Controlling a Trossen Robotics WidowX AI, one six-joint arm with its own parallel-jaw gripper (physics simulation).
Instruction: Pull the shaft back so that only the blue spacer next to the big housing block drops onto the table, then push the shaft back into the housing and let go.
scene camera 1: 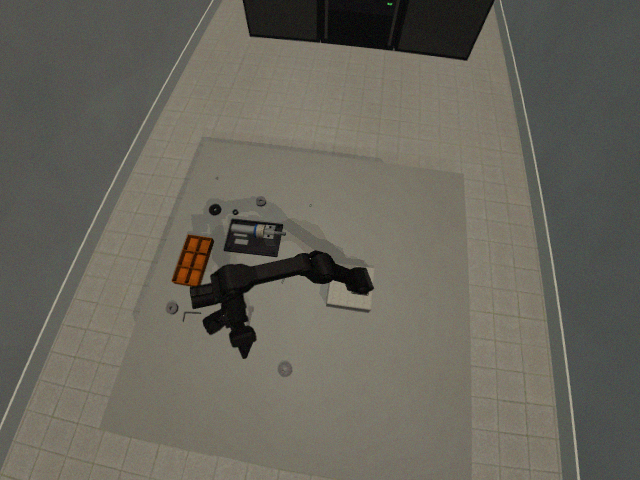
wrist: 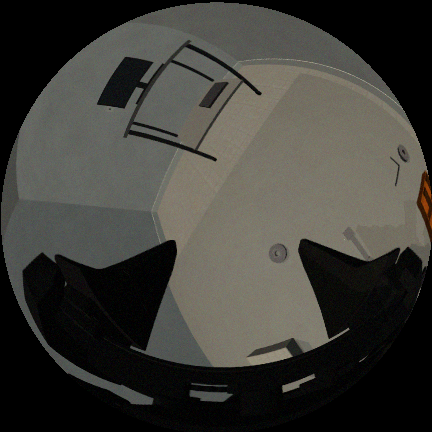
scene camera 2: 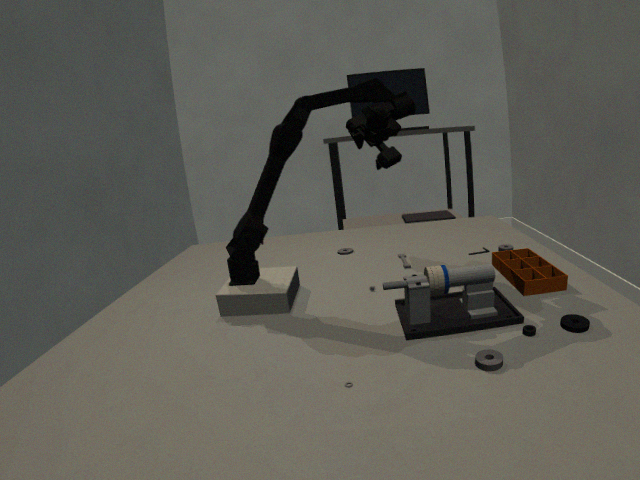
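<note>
The shaft sticks out through a small grey upright block. Behind that block, cream spacers sit around it. The blue spacer stands between them and the thick grey cylinder of the big housing. All of this stands on a black base plate. My gripper is open and empty, high above the table and well away from the shaft. The shaft and spacers do not show in the wrist view.
An orange compartment tray stands near the base plate. A grey ring, a black ring and a small black ring lie beside it. A wrench and a hex key lie behind. My arm's pale base block is across the table.
</note>
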